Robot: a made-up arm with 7 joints. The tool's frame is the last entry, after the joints.
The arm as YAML. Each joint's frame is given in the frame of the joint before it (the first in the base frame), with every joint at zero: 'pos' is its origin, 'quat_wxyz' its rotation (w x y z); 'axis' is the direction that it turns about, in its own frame. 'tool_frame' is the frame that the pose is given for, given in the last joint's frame.
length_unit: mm
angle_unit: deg
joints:
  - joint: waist
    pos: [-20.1, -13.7, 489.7]
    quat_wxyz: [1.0, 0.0, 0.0, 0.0]
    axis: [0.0, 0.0, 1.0]
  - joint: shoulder
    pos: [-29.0, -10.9, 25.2]
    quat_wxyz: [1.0, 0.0, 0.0, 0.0]
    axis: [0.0, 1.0, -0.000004]
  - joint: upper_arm
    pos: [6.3, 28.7, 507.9]
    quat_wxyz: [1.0, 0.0, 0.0, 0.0]
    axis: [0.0, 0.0, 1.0]
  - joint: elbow
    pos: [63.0, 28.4, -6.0]
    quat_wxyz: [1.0, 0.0, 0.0, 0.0]
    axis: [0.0, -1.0, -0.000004]
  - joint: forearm
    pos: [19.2, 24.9, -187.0]
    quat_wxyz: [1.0, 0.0, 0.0, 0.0]
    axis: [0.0, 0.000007, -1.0]
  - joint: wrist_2
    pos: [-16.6, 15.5, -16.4]
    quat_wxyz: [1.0, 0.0, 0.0, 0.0]
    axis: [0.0, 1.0, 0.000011]
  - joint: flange
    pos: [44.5, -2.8, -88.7]
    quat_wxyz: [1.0, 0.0, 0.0, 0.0]
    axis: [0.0, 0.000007, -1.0]
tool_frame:
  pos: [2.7, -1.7, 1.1]
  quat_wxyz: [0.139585, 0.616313, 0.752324, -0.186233]
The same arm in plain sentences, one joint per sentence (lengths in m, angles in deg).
The arm has seven revolute joints in a row. What follows holds with every joint at zero, and every direction is one of the base frame's. Joint 1 lies 0.0201 m along -x and 0.0137 m along -y and 0.4897 m along +z from the base frame's origin and turns about +z. Joint 2 lies 0.029 m along -x and 0.0109 m along -y and 0.0252 m along +z from joint 1 and turns about +y. Joint 3 lies 0.0063 m along +x and 0.0287 m along +y and 0.5079 m along +z from joint 2 and turns about +z. Joint 4 lies 0.063 m along +x and 0.0284 m along +y and 0.006 m along -z from joint 3 and turns about -y. Joint 5 lies 0.0192 m along +x and 0.0249 m along +y and 0.187 m along -z from joint 4 and turns about -z. Joint 6 lies 0.0166 m along -x and 0.0155 m along +y and 0.0164 m along -z from joint 5 and turns about +y. Joint 7 lies 0.0445 m along +x and 0.0028 m along -y and 0.0887 m along -z from joint 6 and turns about -z. The tool frame, which is the frame that the pose is given for, lies 0.0027 m along +x and 0.0017 m along -y and 0.0011 m along +z from joint 7; its axes are the base frame's turned by roll -173.08, pitch 26.08 and yaw 102.95 deg (as in URDF: about the fixed x, then y, then z).
